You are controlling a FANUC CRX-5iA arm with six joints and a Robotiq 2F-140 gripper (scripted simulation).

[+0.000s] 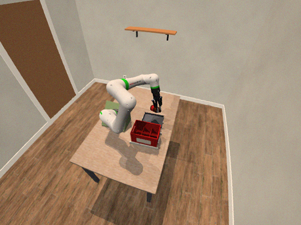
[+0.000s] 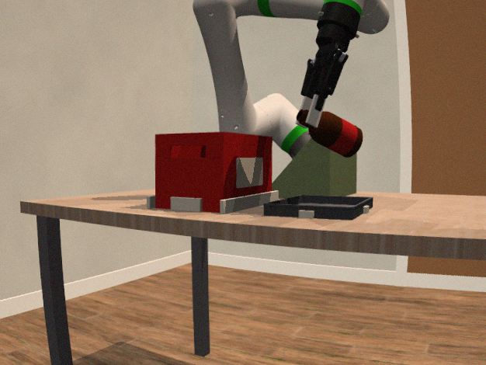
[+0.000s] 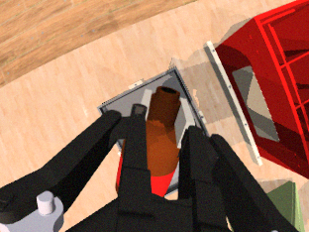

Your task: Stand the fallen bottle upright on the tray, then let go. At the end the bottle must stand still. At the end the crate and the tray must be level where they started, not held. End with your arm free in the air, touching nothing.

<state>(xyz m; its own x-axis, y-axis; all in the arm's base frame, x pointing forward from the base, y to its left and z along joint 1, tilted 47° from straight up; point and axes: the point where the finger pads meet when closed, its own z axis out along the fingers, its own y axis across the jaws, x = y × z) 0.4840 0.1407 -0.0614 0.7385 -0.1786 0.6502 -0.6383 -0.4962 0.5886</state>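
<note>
The brown bottle is 40 mm below my hand, 30 mm to the left of it and 30 mm behind it. The rest, counted from my hand: dark tray: 210 mm below, 60 mm behind, 10 mm to the left; red crate: 270 mm to the right, 140 mm below, 70 mm behind.
</note>
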